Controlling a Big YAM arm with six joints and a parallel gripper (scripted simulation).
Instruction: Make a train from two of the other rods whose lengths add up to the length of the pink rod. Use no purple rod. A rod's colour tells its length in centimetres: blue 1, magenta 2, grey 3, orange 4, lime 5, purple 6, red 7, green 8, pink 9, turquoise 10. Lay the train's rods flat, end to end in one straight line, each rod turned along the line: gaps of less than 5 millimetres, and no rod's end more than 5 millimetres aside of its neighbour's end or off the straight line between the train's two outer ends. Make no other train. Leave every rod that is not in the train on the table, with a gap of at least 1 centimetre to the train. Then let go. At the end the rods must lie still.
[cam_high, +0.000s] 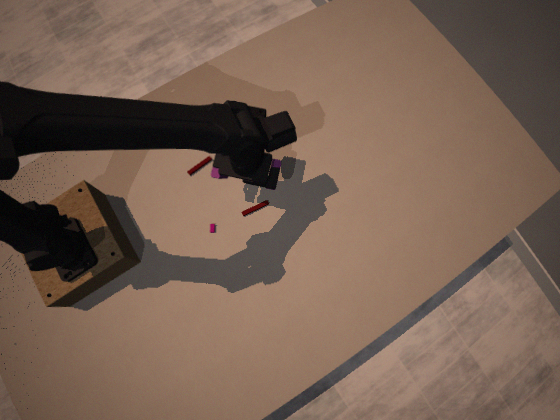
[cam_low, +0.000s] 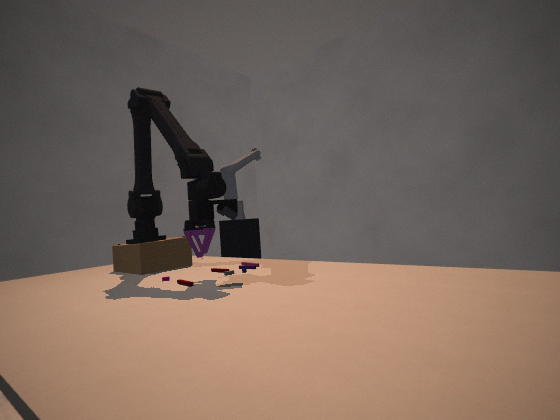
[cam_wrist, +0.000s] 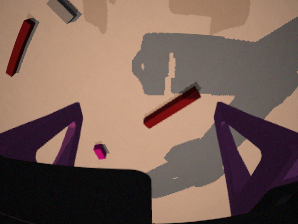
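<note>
Right now my hand is 13 cm past the magenta rod, 8 cm above it and 4 cm to the left of it. Round my hand: grey rod (10 cm to the left, 8 cm below, 1 cm behind); then purple rod (20 cm to the left, 8 cm below, 3 cm behind); then blue rod (15 cm to the left, 8 cm below, 1 cm ahead).
</note>
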